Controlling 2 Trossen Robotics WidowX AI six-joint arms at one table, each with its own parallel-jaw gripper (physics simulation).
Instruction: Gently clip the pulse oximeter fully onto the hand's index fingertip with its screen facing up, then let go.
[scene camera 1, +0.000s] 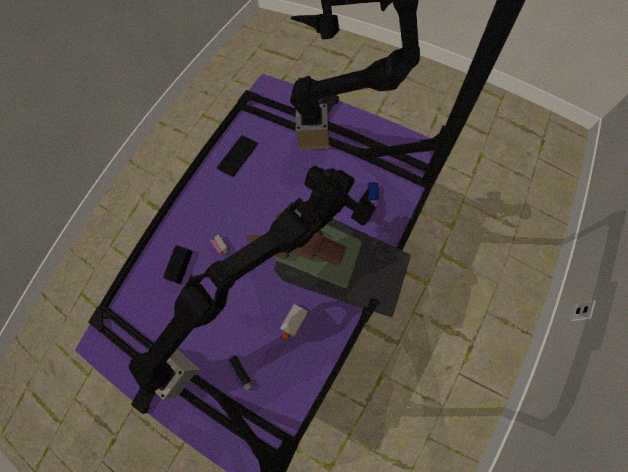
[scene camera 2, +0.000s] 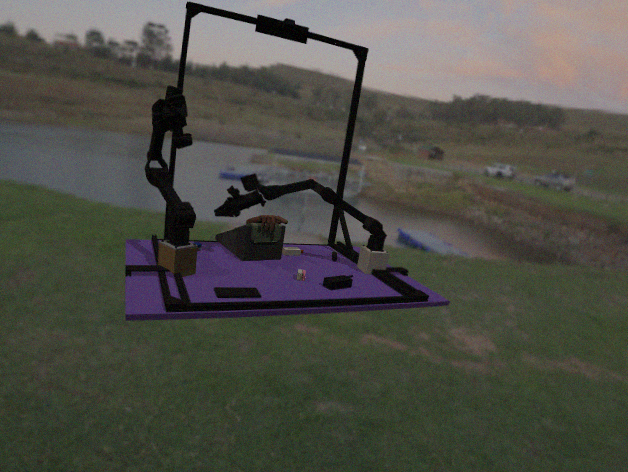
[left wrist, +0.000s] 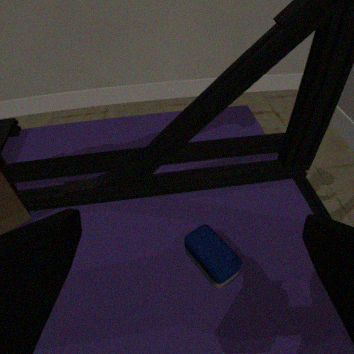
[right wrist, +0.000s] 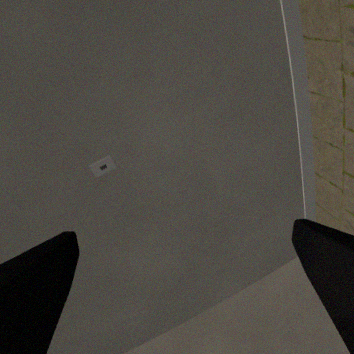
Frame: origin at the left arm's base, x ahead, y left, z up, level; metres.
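Where they show: left gripper, between the fingertips: (scene camera 1: 355, 180) (scene camera 2: 214, 213) (left wrist: 194, 223); right gripper, between the fingertips: (scene camera 2: 188, 128) (right wrist: 186, 236); left arm's base, origin of its link: (scene camera 1: 161, 374) (scene camera 2: 375, 249); right arm's base, origin of its link: (scene camera 1: 311, 116) (scene camera 2: 178, 243).
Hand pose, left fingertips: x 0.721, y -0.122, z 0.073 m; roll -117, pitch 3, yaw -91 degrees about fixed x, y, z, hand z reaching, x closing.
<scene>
Things, the pixels of their top centre, and the offset from my left fingertips. "*": a spot on its surface instead.
- green pad, a spot on its surface: (scene camera 1: 351, 268) * 0.184 m back, 0.116 m right, 0.078 m down
- blue block with a pale underside, centre of its top: (left wrist: 212, 246) (scene camera 1: 373, 189) 0.070 m ahead, 0.026 m right, 0.146 m down
- small pink-and-white piece, a spot on its surface: (scene camera 1: 219, 244) * 0.341 m back, 0.256 m left, 0.147 m down
- white box with an orange end, centre of its top: (scene camera 1: 292, 323) (scene camera 2: 293, 248) 0.392 m back, 0.065 m right, 0.150 m down
- dark cylinder, centre of its top: (scene camera 1: 239, 373) 0.593 m back, 0.033 m right, 0.151 m down
- black box, centre of its top: (scene camera 1: 175, 263) (scene camera 2: 338, 278) 0.472 m back, 0.333 m left, 0.143 m down
- flat black slab, centre of its top: (scene camera 2: 237, 291) (scene camera 1: 237, 154) 0.064 m back, 0.434 m left, 0.170 m down
A brown hand (scene camera 1: 332, 250) (scene camera 2: 268, 220) lies on a green pad (scene camera 1: 351, 268) on a dark wedge (scene camera 1: 385, 271) (scene camera 2: 243, 244); my left arm partly covers it in scene camera 1, and I cannot tell its index finger. A blue block with a pale underside (scene camera 1: 373, 191) (left wrist: 212, 254) and a small pink-and-white piece (scene camera 1: 219, 244) (scene camera 2: 301, 274) lie on the mat; I cannot tell for certain which is the oximeter. My left gripper (scene camera 2: 219, 211) (left wrist: 194, 223) is open and empty, above the mat near the blue block. My right gripper (right wrist: 186, 236) is open and empty, raised high, away from the mat.
A white box with an orange end (scene camera 1: 294, 319) and a dark cylinder (scene camera 1: 240, 372) lie below the wedge in scene camera 1. A black box (scene camera 1: 177, 264) (scene camera 2: 337, 282) and a flat black slab (scene camera 1: 237, 155) (scene camera 2: 237, 292) lie on the purple mat. Black frame rails edge it.
</scene>
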